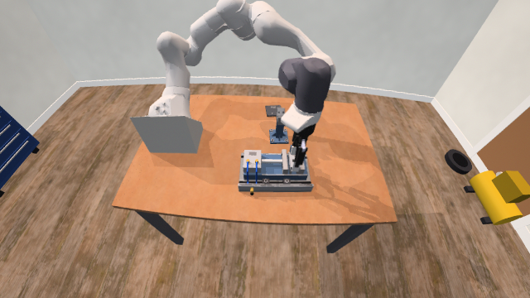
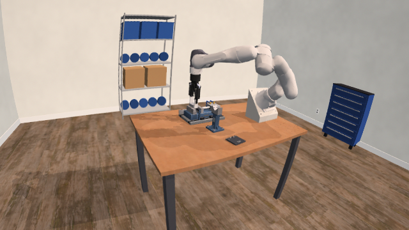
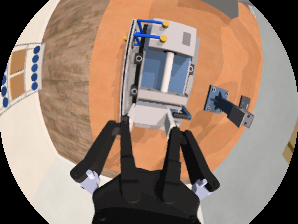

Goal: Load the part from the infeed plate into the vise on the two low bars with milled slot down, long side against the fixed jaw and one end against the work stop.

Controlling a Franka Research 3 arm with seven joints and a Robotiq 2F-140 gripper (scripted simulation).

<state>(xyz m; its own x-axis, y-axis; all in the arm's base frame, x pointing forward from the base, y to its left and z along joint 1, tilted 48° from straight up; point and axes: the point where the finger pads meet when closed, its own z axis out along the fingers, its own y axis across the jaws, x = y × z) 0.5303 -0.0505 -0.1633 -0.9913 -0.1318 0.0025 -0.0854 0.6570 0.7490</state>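
My hand is 3 cm above the part. The rest, counted from my hand: fixed jaw 3 cm ahead, 2 cm to the left, 4 cm below; air cylinder 17 cm behind, 1 cm to the left, 4 cm below; vise 7 cm behind, 1 cm to the left, 8 cm below.
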